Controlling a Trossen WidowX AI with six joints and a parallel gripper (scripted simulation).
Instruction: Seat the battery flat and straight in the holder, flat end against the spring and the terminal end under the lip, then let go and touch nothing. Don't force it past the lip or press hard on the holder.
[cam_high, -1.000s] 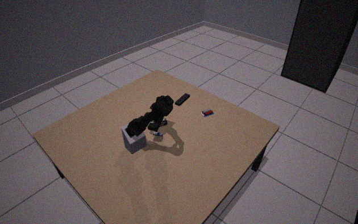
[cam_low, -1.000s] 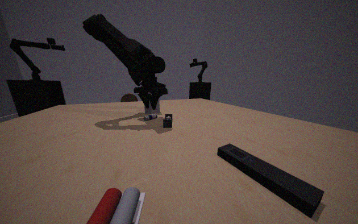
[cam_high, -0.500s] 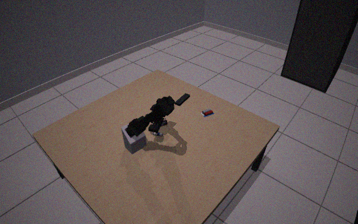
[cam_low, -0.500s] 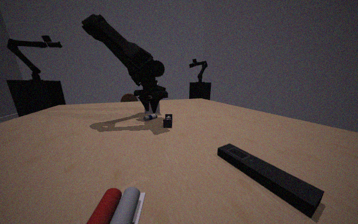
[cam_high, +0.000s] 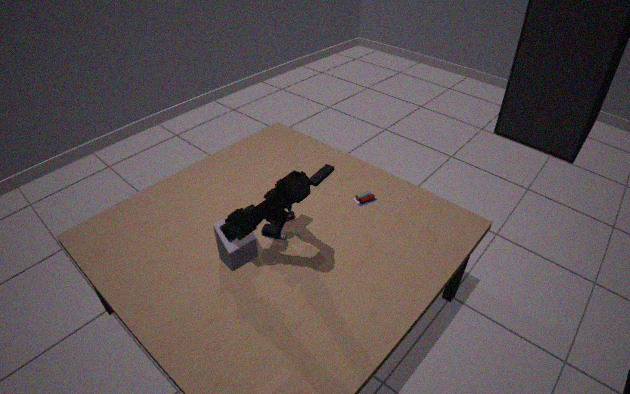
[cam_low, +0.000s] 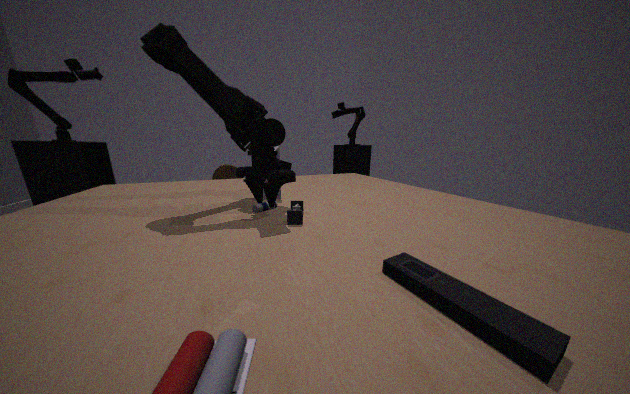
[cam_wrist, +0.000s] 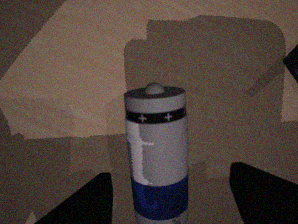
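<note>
The battery is right at my gripper tip. Also, from my gripper tip: long black bar (42 cm ahead, 15 cm to the left).
</note>
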